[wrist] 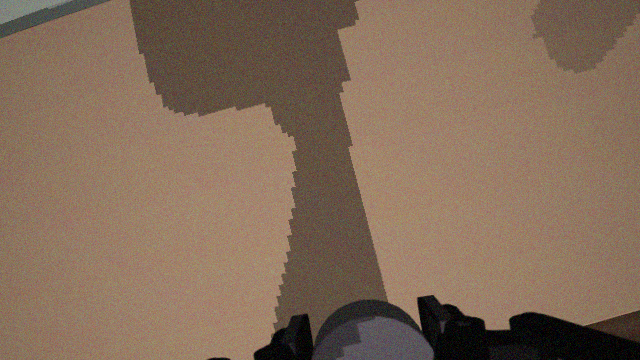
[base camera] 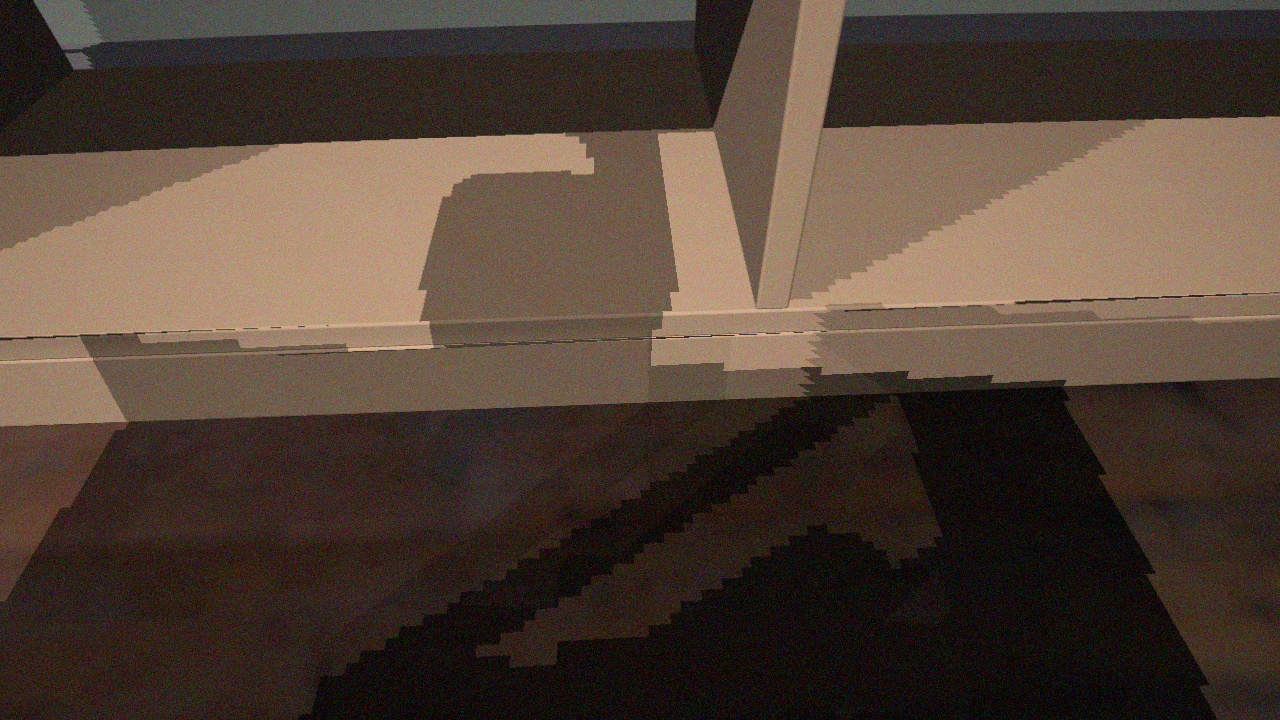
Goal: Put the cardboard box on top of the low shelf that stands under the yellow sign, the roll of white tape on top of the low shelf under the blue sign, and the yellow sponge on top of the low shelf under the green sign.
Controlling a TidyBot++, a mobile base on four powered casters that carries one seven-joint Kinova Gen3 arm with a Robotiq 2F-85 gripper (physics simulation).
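Places are measured from the arm's base along level axes (x right, y back, z down), in millimetres.
Pixels of known places: gripper, fingertip midpoint: (wrist: 365, 327).
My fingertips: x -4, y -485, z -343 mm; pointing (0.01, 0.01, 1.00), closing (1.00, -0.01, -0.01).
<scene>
Behind a point stands the place of what it marks.
My gripper (wrist: 365, 327) {x -4, y -485, z -343 mm} is shut on the roll of white tape (wrist: 380, 340) {x 0, y -488, z -366 mm}, at the bottom edge of the wrist view. The tape shows as a round grey-white shape between the two black fingers. Below it is the light tan top of a low shelf (wrist: 475, 175) {x 102, y -545, z -214 mm}, crossed by the shadow of the arm. How far the tape is above the shelf top is hard to tell. In the base view a low shelf (base camera: 812, 134) {x 65, y -404, z 209 mm} shows its upright divider and bottom board. The signs, the cardboard box and the yellow sponge do not show in either view.
A grey-green wall (base camera: 402, 17) {x -259, y -782, z 296 mm} stands behind the shelf, and an edge strip shows at the top left of the wrist view. Dark wooden floor (base camera: 268, 501) {x -230, y -315, z 397 mm} with arm shadows lies before the shelf. Floor also shows past the shelf top's edge at the wrist view's lower right.
</scene>
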